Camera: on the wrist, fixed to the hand. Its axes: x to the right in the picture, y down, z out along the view.
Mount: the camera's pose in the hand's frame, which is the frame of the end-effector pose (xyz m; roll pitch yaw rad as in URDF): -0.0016 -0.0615 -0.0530 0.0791 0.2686 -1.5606
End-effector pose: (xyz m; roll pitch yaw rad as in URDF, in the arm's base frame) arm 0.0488 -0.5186 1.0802 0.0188 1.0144 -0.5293
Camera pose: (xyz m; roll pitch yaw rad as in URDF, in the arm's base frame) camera -0.0222 -0.5472 1.0530 -0.9558 0.1587 -2.3409
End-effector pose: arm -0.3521 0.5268 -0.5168 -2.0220 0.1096 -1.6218
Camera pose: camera -0.3733 0.5209 -0.4386 -2.4824 -1.3529 -0.6247
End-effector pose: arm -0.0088 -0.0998 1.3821 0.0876 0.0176 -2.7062
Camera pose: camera -0.0303 -0.0473 1.3240 0.0613 0.3563 2.0101
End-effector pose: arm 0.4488 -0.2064 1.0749 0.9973 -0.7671 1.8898
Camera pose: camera 0.4211 -0.1580 1.0159 1.3481 0.7476 1.4681
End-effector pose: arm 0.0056 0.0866 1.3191 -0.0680 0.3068 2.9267
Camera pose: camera 0.0353 0.1466 1.2732 -0.2345 0.1941 1.3041
